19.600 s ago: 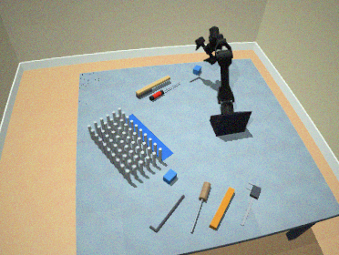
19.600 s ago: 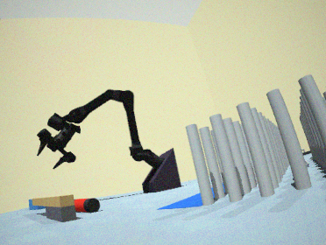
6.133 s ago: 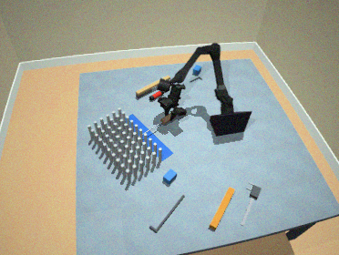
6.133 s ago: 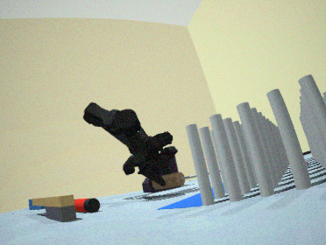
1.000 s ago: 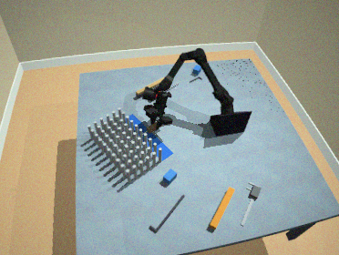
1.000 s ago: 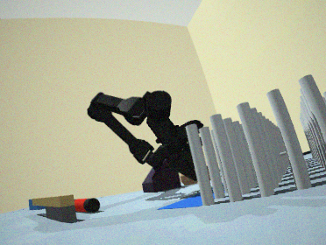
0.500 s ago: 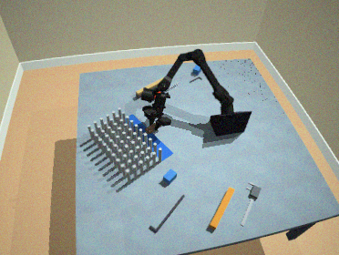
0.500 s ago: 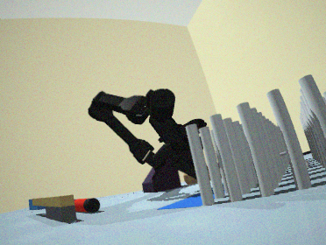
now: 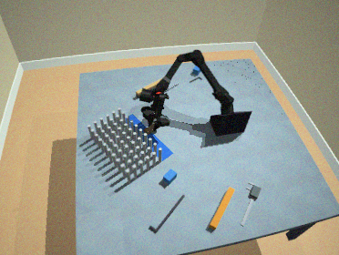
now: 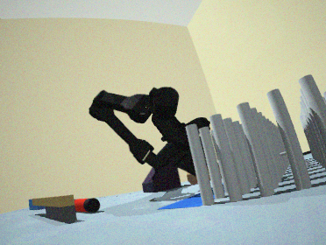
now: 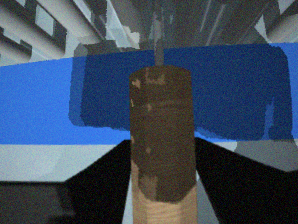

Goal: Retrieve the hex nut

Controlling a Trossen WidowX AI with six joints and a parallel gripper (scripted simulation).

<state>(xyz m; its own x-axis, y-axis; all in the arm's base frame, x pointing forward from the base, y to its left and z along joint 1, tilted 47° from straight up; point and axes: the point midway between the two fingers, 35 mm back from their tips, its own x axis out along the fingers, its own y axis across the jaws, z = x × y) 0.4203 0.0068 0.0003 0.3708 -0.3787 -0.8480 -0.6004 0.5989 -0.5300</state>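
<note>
My gripper tip is now 30 mm short of the blue taped strip, 20 mm to the right of it and 30 mm above it. Round my gripper tip: wooden-handled tool: 80 mm ahead, 60 mm to the left; then orange bar: 310 mm behind, 480 mm to the left, 20 mm below; then key: 340 mm behind, 460 mm to the right, 30 mm below.
</note>
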